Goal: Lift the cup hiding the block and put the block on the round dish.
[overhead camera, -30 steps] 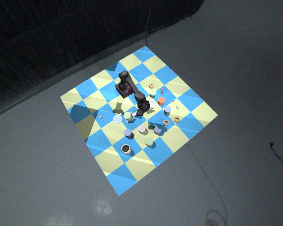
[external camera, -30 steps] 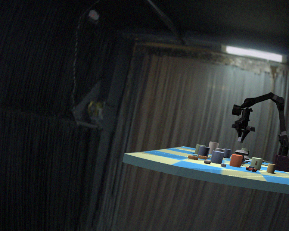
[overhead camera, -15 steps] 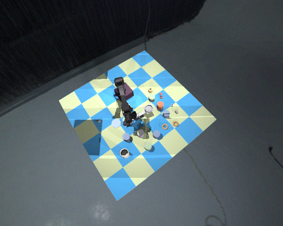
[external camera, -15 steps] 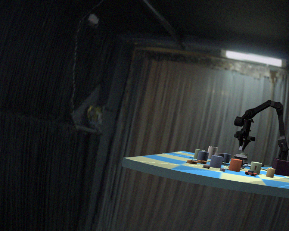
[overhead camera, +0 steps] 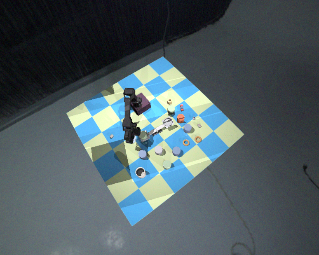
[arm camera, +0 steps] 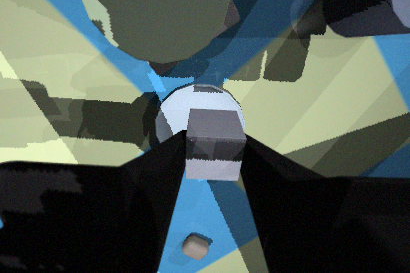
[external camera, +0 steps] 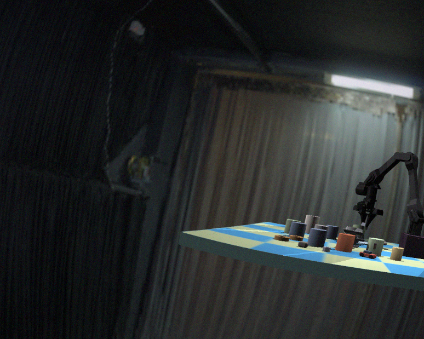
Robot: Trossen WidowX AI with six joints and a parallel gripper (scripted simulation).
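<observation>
My gripper tip is now 30 mm past the white round dish, 20 mm to the left of it and 80 mm above it. From my gripper tip the other things lie so: red-brown cylinder: 150 mm ahead, 440 mm to the left, 50 mm below; then cup: 280 mm ahead, 160 mm to the right, 50 mm below.
</observation>
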